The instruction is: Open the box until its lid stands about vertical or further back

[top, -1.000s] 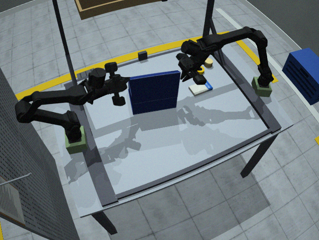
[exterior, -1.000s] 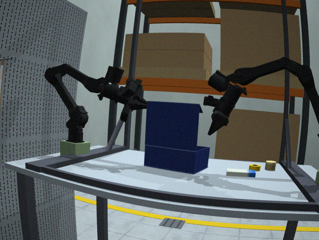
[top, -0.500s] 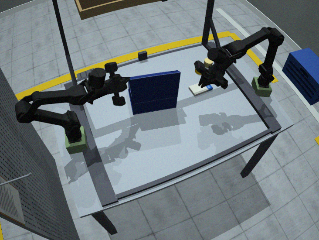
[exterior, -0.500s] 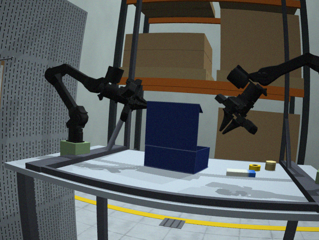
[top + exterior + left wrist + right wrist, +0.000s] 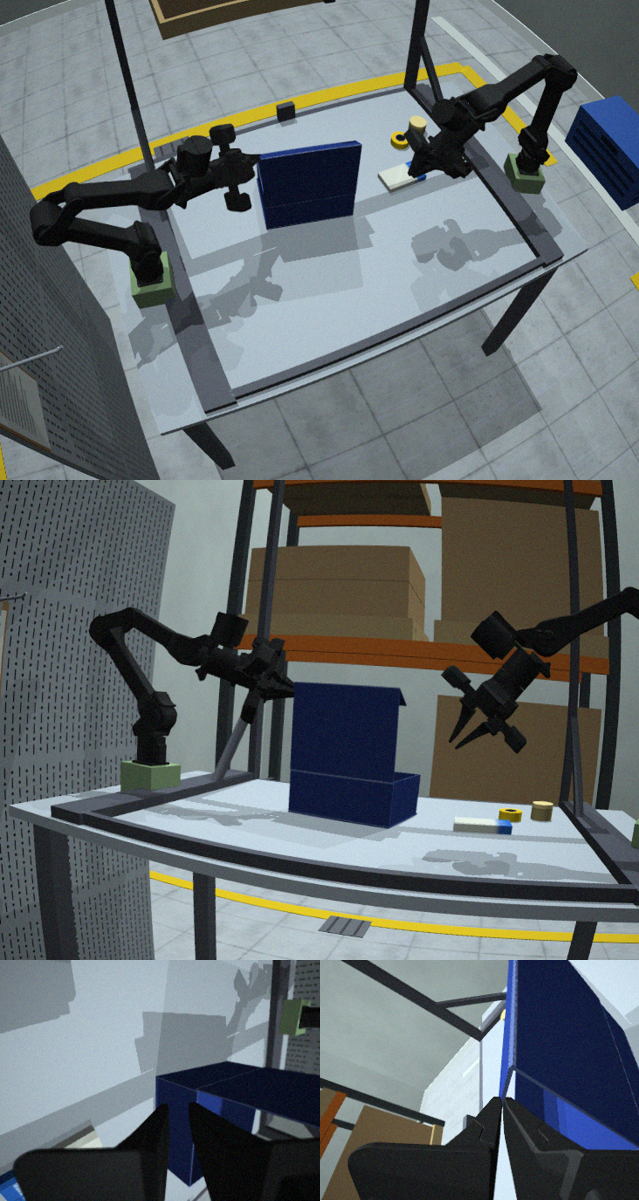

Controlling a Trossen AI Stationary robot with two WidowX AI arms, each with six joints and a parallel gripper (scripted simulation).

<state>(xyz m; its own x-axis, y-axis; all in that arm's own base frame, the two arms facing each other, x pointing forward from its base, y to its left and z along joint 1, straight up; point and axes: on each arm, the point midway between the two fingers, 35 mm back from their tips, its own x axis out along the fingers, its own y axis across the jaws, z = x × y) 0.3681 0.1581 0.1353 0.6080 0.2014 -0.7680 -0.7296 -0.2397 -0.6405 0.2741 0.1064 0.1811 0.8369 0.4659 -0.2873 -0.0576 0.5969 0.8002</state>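
Now: right hand 140 mm to the right of the lid flap and 10 mm short of it. Round my right hand: yellow ring: 480 mm to the left, 240 mm below, 160 mm behind; tan cylinder: 550 mm to the left, 220 mm below, 200 mm behind.
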